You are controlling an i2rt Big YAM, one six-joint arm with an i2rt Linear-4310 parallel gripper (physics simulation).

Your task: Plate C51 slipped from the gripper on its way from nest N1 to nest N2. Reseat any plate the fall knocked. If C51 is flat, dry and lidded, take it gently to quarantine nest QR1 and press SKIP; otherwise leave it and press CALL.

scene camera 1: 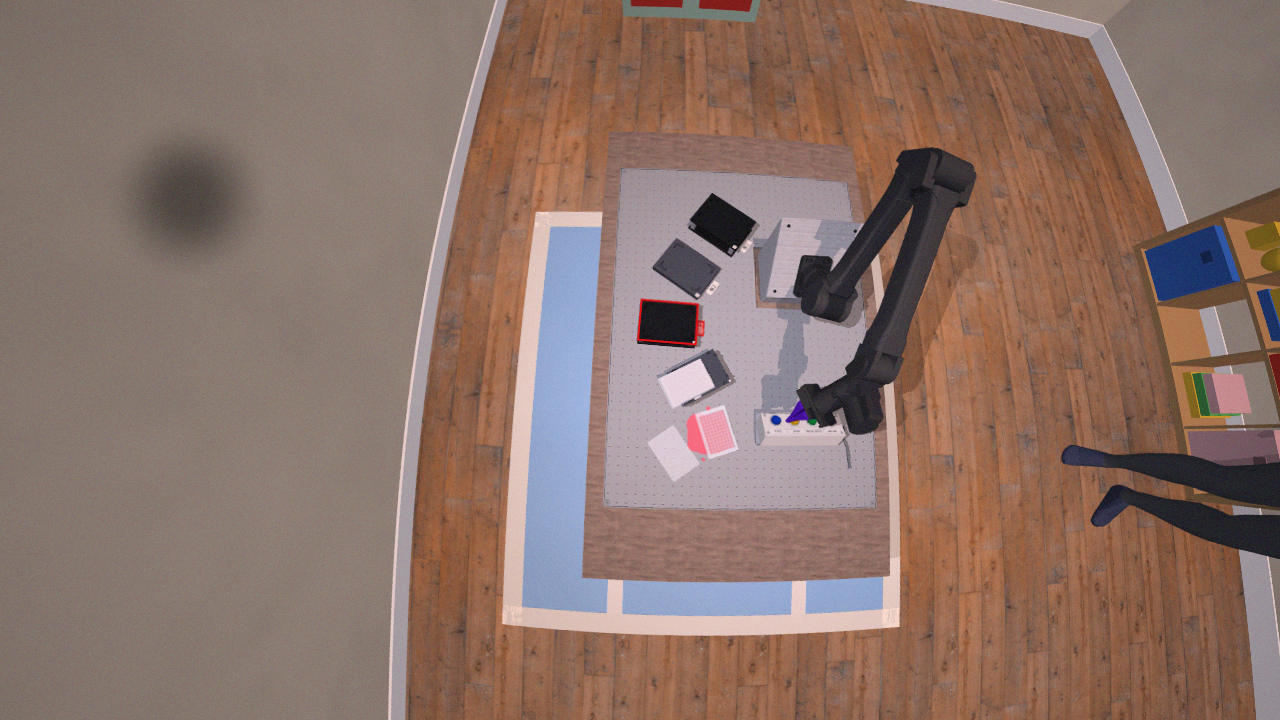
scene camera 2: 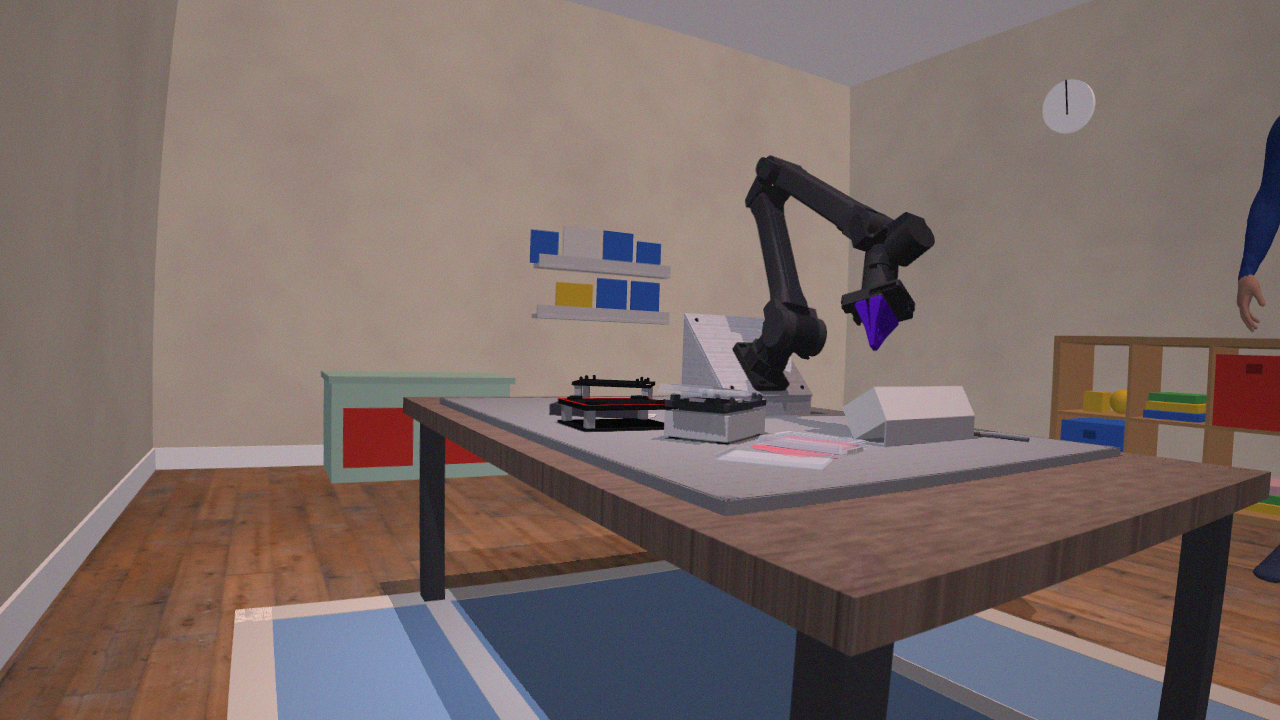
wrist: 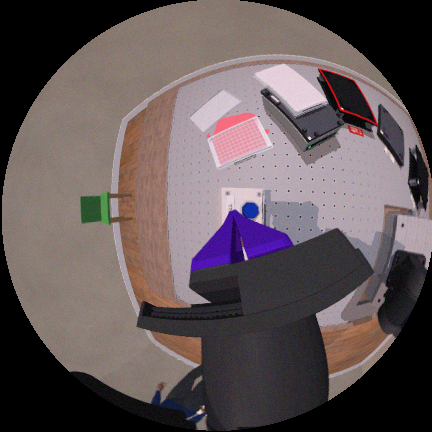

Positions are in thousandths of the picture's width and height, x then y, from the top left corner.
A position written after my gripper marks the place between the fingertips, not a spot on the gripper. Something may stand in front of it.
My gripper (scene camera 2: 682, 484) is shut and holds nothing. Also in view: a pink well plate (scene camera 1: 559, 595). Further things: a white sheet (scene camera 2: 636, 641), a white-lidded plate (scene camera 1: 539, 530) and a white button box (scene camera 1: 630, 601).
The pink well plate is seen too in the wrist view (wrist: 573, 321). The white sheet is seen too in scene camera 1 (scene camera 1: 523, 622) and in the wrist view (wrist: 510, 240). The white-lidded plate also shows in scene camera 2 (scene camera 2: 528, 541) and in the wrist view (wrist: 691, 223).
